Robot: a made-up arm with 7 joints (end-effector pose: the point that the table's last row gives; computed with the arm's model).
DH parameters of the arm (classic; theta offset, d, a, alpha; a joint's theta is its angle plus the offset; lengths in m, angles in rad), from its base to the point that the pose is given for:
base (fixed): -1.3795 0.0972 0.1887 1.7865
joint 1: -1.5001 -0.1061 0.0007 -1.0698
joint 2: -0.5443 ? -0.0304 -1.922
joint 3: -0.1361 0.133 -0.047 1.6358
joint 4: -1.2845 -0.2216 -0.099 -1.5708
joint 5: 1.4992 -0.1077 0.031 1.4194
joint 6: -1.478 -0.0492 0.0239 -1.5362
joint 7: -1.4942 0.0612 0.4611 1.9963
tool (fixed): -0.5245 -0.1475 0 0
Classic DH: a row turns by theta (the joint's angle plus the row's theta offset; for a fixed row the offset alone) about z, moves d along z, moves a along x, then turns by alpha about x.
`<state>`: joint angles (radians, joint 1 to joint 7).
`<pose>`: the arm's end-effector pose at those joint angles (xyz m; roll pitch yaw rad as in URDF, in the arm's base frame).
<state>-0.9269 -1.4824 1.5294 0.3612 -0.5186 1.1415 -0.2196</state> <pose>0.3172 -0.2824 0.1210 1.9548 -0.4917 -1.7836</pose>
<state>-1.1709 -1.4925 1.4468 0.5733 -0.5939 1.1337 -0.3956</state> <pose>0.1827 -0.2159 0.1390 2.2456 -0.3484 -1.9533</pose>
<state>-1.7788 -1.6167 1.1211 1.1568 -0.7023 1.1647 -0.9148</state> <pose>-0.1344 -0.0455 0.0413 2.7496 0.4094 -2.3544</pose>
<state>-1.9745 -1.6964 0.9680 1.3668 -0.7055 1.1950 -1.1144</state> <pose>-0.1729 0.0535 -0.0067 2.7684 0.7351 -2.5782</pose>
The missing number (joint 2, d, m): 0.1794
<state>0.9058 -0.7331 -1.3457 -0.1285 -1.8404 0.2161 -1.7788</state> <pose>-0.0290 -0.6793 0.0219 2.6998 0.3626 -1.4296</pose>
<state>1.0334 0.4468 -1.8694 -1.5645 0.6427 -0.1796 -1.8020</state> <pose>-0.1086 -0.6356 0.4540 0.9123 0.1190 2.8838</pose>
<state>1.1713 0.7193 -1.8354 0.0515 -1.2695 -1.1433 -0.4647</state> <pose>0.0201 -0.0568 0.1039 -0.5198 -0.4651 1.9752</pose>
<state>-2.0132 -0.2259 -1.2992 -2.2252 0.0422 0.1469 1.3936</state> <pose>0.0193 0.6736 0.2041 1.1045 0.0817 0.8828</pose>
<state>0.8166 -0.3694 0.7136 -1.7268 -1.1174 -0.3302 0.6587</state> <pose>0.6285 -0.6069 0.1717 1.4550 0.5173 -1.5757</pose>
